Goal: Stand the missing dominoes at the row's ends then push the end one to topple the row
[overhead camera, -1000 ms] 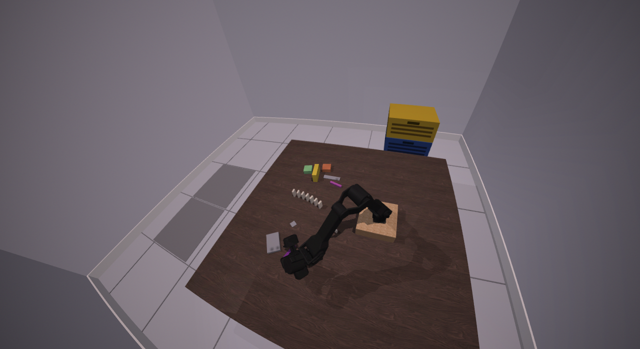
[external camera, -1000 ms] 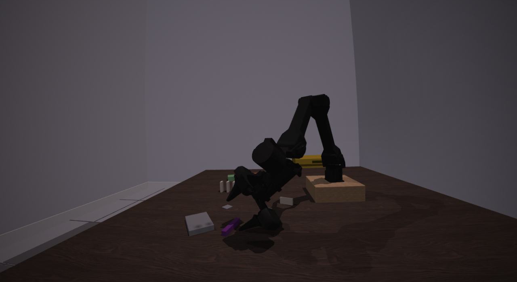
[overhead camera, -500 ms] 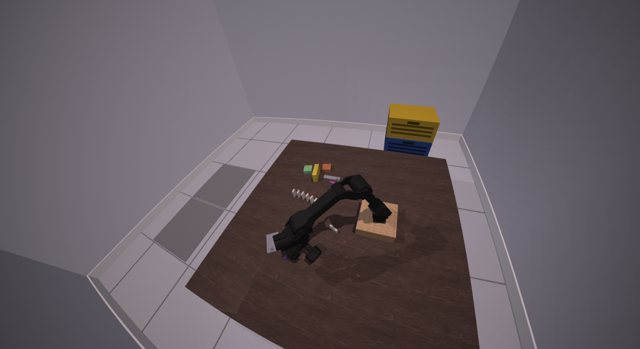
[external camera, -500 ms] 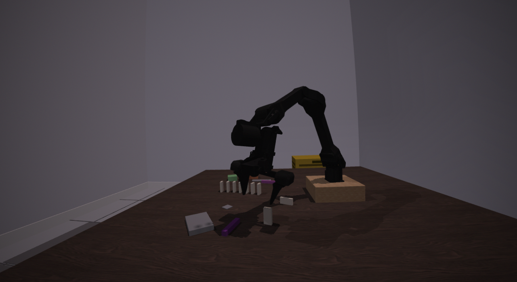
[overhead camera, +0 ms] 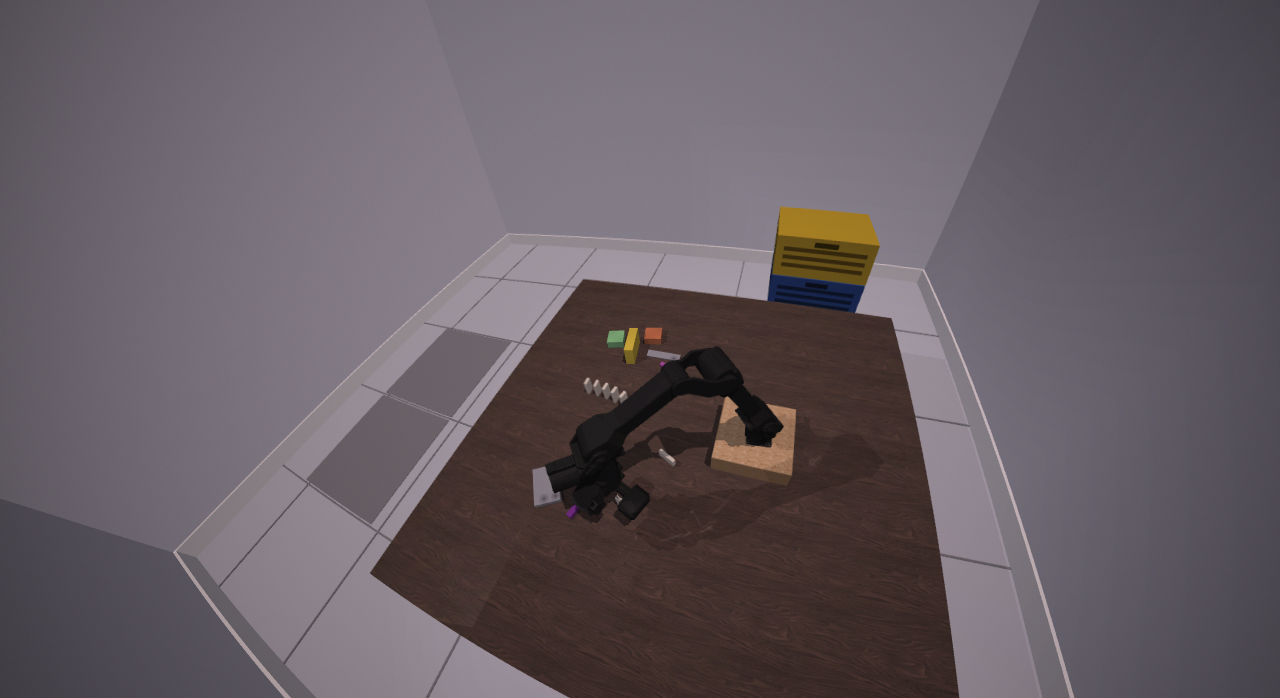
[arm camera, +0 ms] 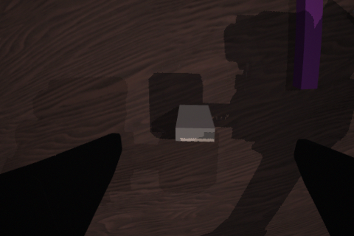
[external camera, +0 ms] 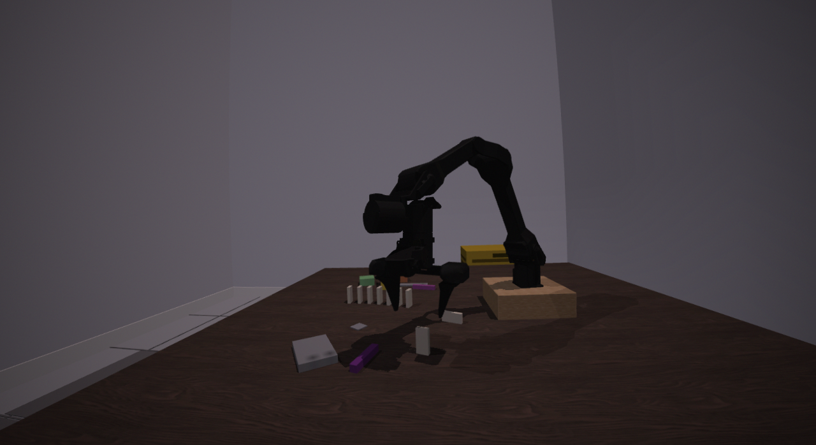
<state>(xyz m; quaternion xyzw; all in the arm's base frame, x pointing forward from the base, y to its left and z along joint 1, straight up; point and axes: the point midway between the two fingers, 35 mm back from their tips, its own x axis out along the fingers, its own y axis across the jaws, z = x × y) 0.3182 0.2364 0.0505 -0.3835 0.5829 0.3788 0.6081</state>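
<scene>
My gripper tip is now 100 mm short of the purple stick, 70 mm above it and 20 mm to the right of it. From my gripper tip the other things lie so: small grey tile (140 mm to the right, 140 mm ahead, 80 mm below); magenta bar (470 mm to the right, 70 mm below, 40 mm behind); grey flat block (210 mm ahead, 70 mm below, 10 mm to the right).
</scene>
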